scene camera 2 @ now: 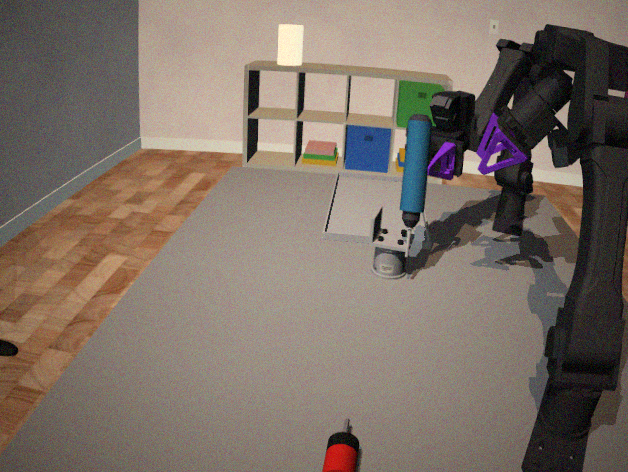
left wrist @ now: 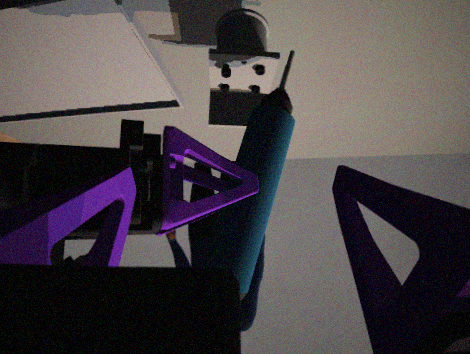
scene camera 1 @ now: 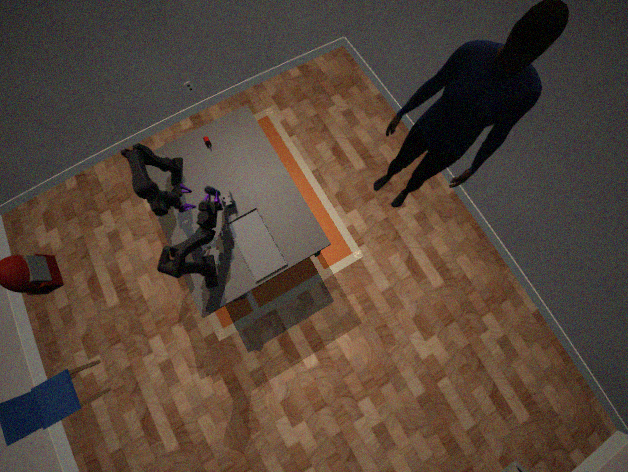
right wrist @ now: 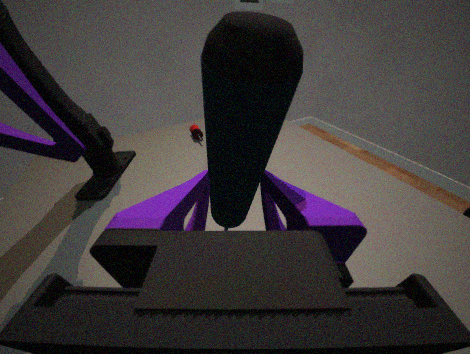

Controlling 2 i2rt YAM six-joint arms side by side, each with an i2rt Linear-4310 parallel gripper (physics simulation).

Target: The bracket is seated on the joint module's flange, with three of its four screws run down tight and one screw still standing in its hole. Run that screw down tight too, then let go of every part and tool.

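Places are measured from the left arm's base along level axes (x back, y left, z down), in metres.
Pixels of known places: left gripper, fingertip midpoint: (scene camera 2: 479,163) (left wrist: 234,177) (scene camera 1: 194,199) (right wrist: 47,202); right gripper, fingertip midpoint: (scene camera 2: 416,168) (left wrist: 248,189) (scene camera 1: 213,192) (right wrist: 235,176); left arm's base, link origin: (scene camera 2: 561,427) (scene camera 1: 177,171) (right wrist: 110,173); right arm's base, link origin: (scene camera 2: 509,219) (scene camera 1: 210,271).
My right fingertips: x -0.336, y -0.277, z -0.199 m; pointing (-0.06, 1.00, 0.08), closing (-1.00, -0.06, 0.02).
For each thing: its top centre in the pictures, then the offset to it from my right fingertips. Level surfaces: height alone.
- grey joint module, top centre: (left wrist: 241,75) (scene camera 2: 392,239) dz +0.136, dx -0.029, dy +0.002 m
- blue screwdriver, top centre: (right wrist: 224,16) (left wrist: 261,305) (scene camera 2: 421,116) (scene camera 1: 205,183) dz -0.092, dx +0.002, dy +0.011 m
- red screwdriver, top centre: (scene camera 2: 344,437) (right wrist: 196,129) (scene camera 1: 207,142) dz +0.165, dx +0.111, dy +0.453 m
- grey table, surface height: dz +0.199 m
- pale flat tray, top centre: (left wrist: 22,80) (scene camera 2: 377,201) (scene camera 1: 255,243) dz +0.183, dx -0.179, dy -0.286 m
The bracket (scene camera 2: 391,243) (left wrist: 227,107) sits on the grey joint module (scene camera 2: 388,262) (left wrist: 242,32). Four dark screw heads show on it; I cannot tell which screw stands higher. My right gripper (scene camera 1: 216,196) (scene camera 2: 425,164) (right wrist: 235,176) is shut on the blue screwdriver (scene camera 2: 415,167) (left wrist: 265,165) (right wrist: 245,100), which is held upright, handle up. Its thin shaft passes beside the bracket's edge, apart from the screw heads in the left wrist view. My left gripper (scene camera 1: 192,198) is open and empty, to the right of the blue screwdriver in scene camera 2.
A red screwdriver (scene camera 1: 206,139) (scene camera 2: 341,456) (right wrist: 196,132) lies on the grey table (scene camera 1: 284,182) (scene camera 2: 228,329). A pale flat tray (scene camera 1: 258,243) (scene camera 2: 350,208) with a dark edge lies behind the bracket in scene camera 2. The two arms are close together. A person (scene camera 1: 472,96) stands beyond the table.
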